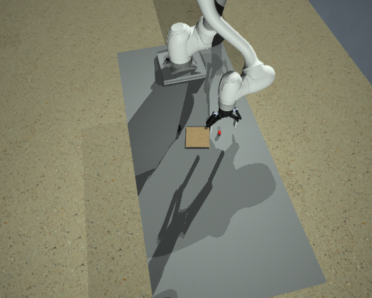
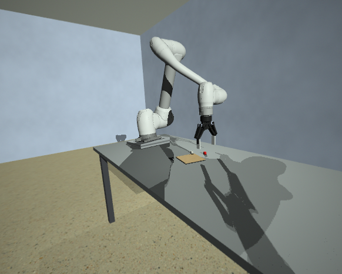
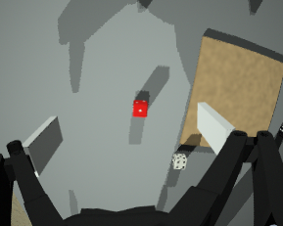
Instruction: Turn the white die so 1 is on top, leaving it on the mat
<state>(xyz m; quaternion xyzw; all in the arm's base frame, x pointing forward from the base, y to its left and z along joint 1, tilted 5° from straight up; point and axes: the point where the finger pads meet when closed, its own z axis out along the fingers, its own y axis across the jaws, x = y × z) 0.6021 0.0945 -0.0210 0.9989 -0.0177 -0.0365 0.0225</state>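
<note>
My hand is 5 cm above the red die and 1 cm to the left of it. Round my hand: black die (24 cm to the right, 7 cm behind, 5 cm below); white die (8 cm behind, 6 cm to the right, 5 cm below); tan mat (15 cm to the right, 6 cm below, 1 cm behind).
</note>
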